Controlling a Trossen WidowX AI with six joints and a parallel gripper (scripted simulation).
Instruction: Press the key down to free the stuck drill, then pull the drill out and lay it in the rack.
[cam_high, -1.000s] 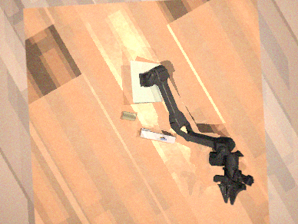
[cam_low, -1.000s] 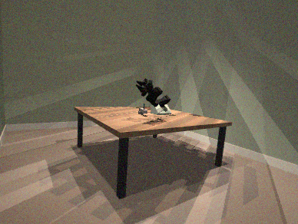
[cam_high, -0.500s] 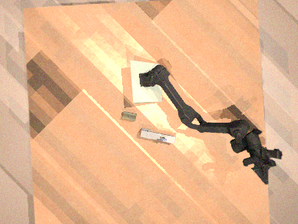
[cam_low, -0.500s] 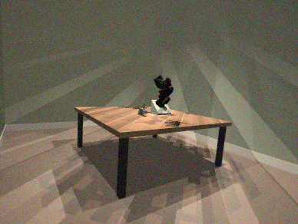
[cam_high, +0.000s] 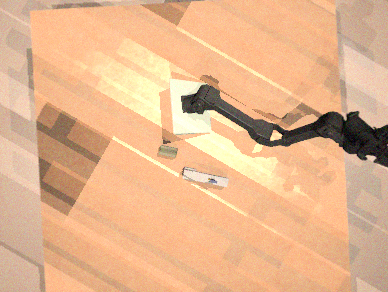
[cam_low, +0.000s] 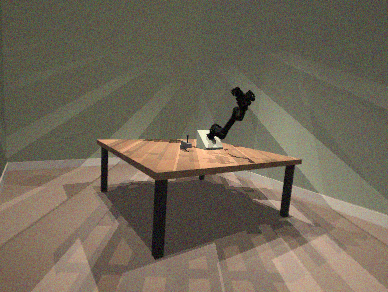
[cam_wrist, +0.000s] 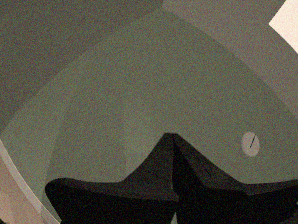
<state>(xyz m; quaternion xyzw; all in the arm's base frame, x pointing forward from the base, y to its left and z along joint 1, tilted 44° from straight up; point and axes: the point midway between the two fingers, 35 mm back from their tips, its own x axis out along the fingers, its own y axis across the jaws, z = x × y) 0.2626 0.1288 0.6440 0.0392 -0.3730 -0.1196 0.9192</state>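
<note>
The drill is 1 cm behind my gripper tip, 54 cm to the right of it and 44 cm below it. The rest, counted from my gripper tip: small olive block 13 cm behind, 66 cm to the right, 47 cm below; light grey block 1 cm behind, 52 cm to the right, 45 cm below.
</note>
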